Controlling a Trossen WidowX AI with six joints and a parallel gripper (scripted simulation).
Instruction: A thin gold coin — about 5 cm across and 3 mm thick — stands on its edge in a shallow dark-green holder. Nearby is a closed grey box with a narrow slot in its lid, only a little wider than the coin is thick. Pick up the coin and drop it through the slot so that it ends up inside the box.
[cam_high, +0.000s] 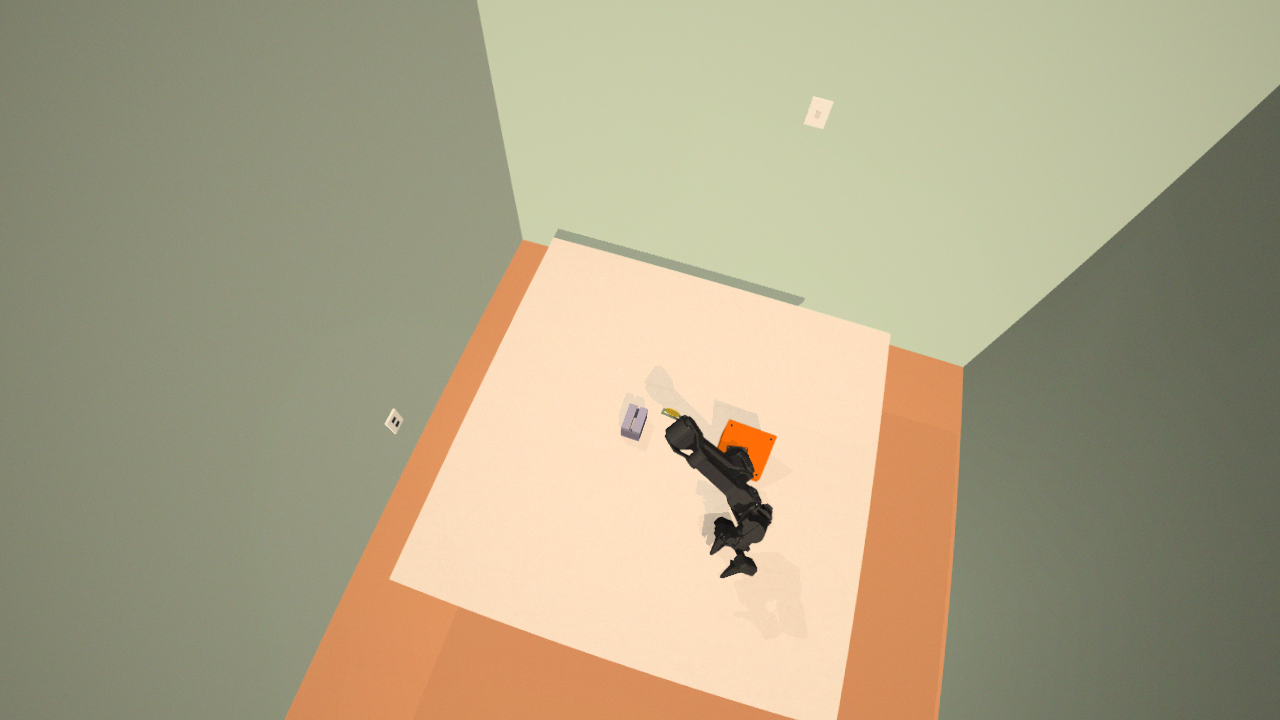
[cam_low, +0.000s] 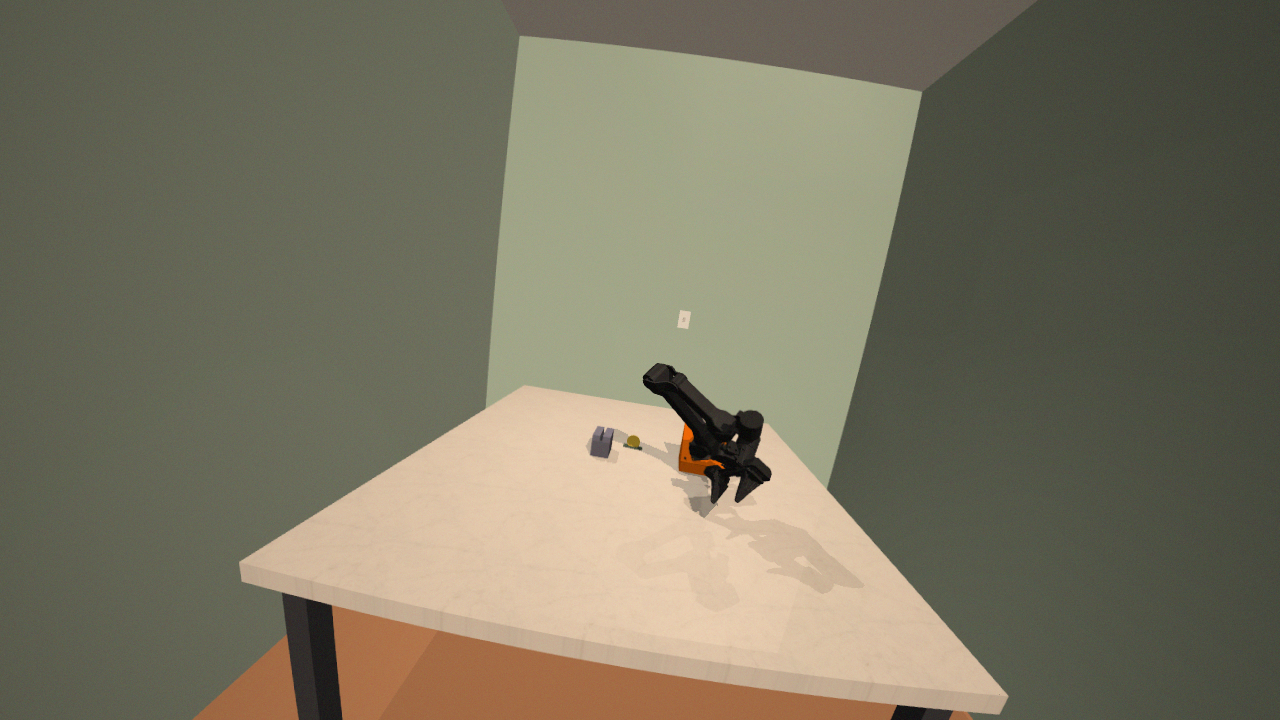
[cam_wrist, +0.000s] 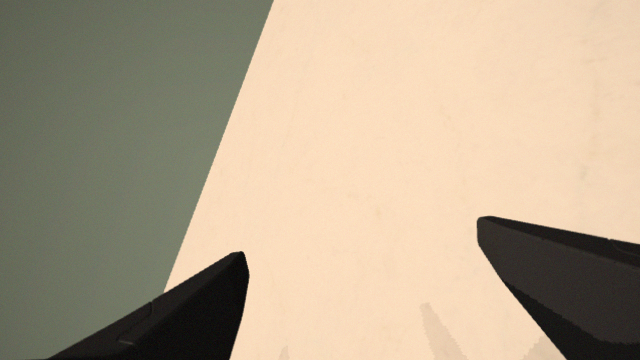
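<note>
The gold coin is 460 mm to the right of my gripper tip, 180 mm ahead of it and 70 mm below it.
</note>
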